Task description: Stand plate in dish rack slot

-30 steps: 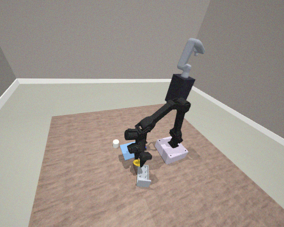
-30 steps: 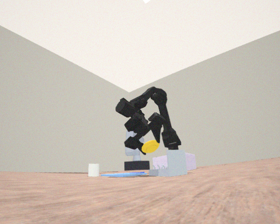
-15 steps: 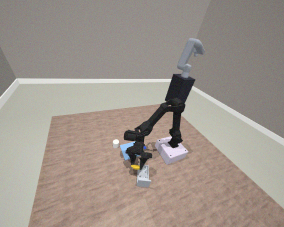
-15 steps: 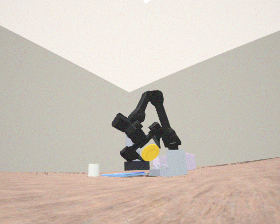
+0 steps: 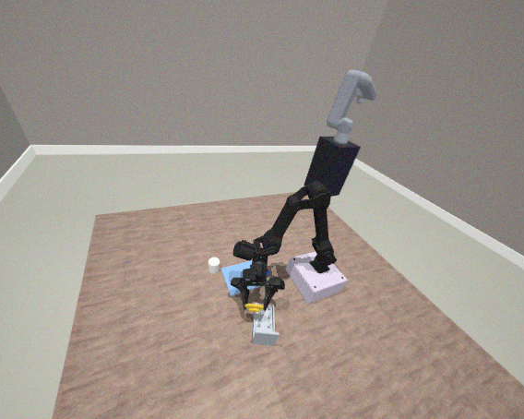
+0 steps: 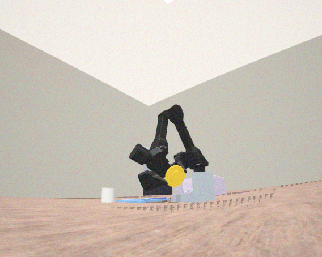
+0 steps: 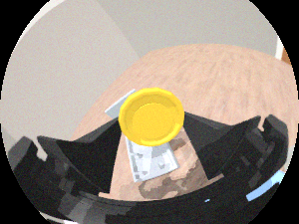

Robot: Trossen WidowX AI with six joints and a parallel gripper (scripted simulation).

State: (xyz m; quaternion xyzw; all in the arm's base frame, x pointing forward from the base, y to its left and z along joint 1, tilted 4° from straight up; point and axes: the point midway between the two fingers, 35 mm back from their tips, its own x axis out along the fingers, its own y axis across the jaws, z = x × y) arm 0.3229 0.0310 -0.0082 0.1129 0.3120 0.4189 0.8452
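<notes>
The grey dish rack is 5 cm below my gripper tip, 3 cm to the left of it and 3 cm behind it. From my gripper tip the other things lie so: white cup: 25 cm to the right, 6 cm ahead, 5 cm below; yellow plate: 1 cm to the right.
</notes>
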